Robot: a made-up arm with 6 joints. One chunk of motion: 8 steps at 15 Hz.
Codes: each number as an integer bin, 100 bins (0 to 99) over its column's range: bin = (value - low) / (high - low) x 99, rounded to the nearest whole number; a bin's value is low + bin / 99 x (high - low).
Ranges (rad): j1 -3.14..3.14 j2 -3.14..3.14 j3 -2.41..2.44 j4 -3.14..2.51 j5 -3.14..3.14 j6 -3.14..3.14
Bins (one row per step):
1: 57 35 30 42 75 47
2: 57 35 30 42 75 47
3: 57 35 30 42 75 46
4: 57 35 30 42 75 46
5: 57 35 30 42 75 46
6: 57 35 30 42 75 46
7: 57 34 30 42 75 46
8: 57 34 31 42 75 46
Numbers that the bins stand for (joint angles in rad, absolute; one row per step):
1: 0.4758 -0.9198 -0.9403 -0.7430 1.6176 -0.1586
2: 0.4758 -0.9198 -0.9403 -0.7430 1.6176 -0.1586
3: 0.4758 -0.9198 -0.9403 -0.7430 1.6176 -0.2220
4: 0.4758 -0.9198 -0.9403 -0.7430 1.6176 -0.2220
5: 0.4758 -0.9198 -0.9403 -0.7430 1.6176 -0.2220
6: 0.4758 -0.9198 -0.9403 -0.7430 1.6176 -0.2220
7: 0.4758 -0.9832 -0.9403 -0.7430 1.6176 -0.2220
8: 0.4758 -0.9832 -0.8913 -0.7430 1.6176 -0.2220

